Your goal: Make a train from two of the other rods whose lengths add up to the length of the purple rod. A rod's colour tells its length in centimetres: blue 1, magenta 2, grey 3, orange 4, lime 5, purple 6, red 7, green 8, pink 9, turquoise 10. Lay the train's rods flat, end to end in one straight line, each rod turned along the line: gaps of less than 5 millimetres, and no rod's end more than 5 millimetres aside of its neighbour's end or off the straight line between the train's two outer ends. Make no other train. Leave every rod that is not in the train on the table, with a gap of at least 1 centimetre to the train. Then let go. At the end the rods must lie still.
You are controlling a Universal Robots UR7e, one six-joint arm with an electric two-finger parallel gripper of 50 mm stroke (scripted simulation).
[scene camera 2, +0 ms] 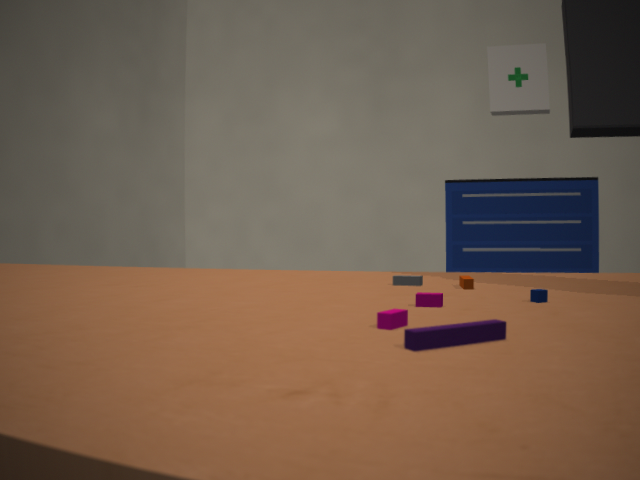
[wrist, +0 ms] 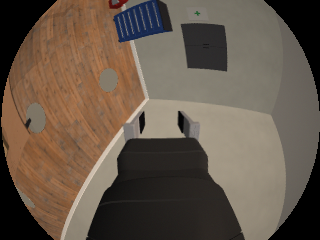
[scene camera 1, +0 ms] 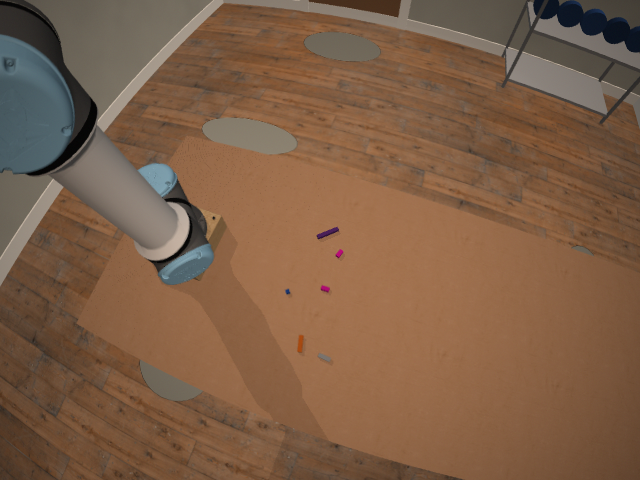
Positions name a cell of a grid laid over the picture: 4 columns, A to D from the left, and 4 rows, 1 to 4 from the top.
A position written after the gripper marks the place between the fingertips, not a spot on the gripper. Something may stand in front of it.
Note:
In view: the gripper (wrist: C2) and a purple rod (scene camera 2: C3).
The wrist view does not show the purple rod: it is out of frame.

